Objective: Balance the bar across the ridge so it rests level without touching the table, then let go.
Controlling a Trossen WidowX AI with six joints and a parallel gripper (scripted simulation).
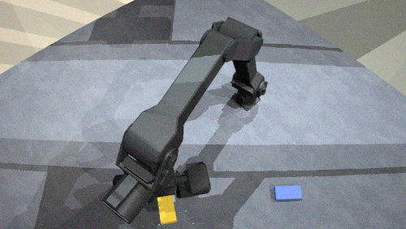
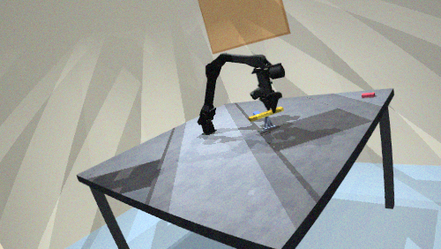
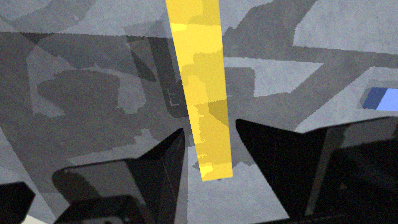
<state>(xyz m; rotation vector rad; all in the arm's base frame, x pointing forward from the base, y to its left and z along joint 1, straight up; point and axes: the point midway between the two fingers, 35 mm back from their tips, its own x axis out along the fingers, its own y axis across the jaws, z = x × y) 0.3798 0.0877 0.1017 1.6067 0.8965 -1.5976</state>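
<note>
The yellow bar lies 20 mm behind my gripper tip and 30 mm to the right of it. The rest, counted from my gripper tip: red block 360 mm ahead, 410 mm to the left, 60 mm below; grey ridge 20 mm behind, 30 mm to the right, 40 mm below; blue block 240 mm behind, 180 mm to the left, 60 mm below.
</note>
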